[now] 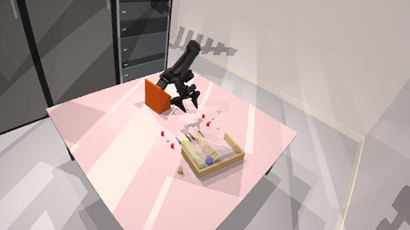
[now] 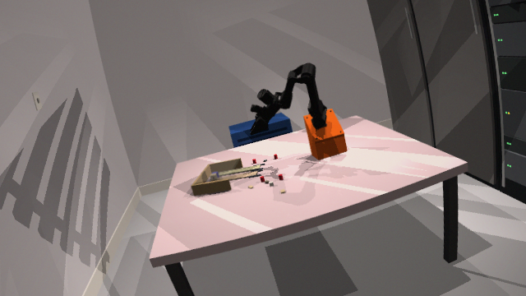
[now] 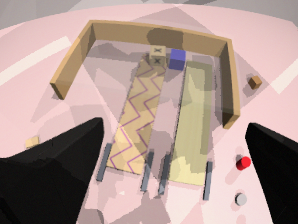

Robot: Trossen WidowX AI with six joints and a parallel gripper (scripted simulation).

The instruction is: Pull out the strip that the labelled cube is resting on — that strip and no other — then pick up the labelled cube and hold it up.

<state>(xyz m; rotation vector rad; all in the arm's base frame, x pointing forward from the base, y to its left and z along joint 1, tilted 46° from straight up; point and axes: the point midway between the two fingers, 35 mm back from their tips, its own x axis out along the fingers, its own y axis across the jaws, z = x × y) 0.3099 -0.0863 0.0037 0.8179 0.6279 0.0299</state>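
Right now my gripper tip is 110 mm short of the olive strip, 90 mm to the left of it and 200 mm above it. The rest, counted from my gripper tip: tan cube: 150 mm ahead, 240 mm to the right, 190 mm below.
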